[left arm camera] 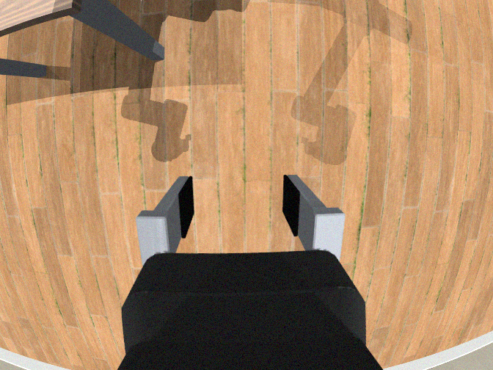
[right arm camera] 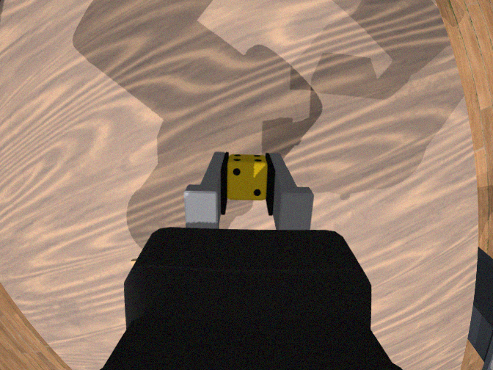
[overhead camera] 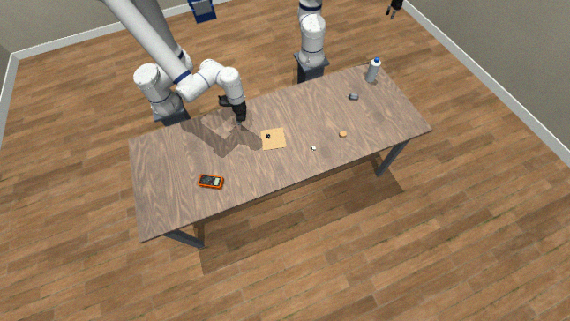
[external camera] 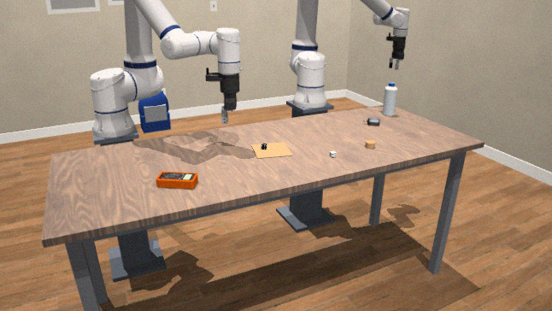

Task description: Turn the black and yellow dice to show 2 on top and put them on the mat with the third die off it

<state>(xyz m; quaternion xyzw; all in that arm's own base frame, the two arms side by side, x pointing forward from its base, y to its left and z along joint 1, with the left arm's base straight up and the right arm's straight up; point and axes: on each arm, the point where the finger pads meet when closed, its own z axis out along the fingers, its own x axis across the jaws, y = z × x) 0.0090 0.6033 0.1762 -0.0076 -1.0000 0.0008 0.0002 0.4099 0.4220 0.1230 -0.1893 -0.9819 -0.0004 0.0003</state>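
Note:
Right now the tan mat is 110 mm ahead of my right hand, 150 mm to the left of it and 120 mm below it. Also, from my right hand: black die 90 mm ahead, 130 mm to the left, 110 mm below; then white die 270 mm ahead, 340 mm to the left, 110 mm below; then yellow die 10 mm below.

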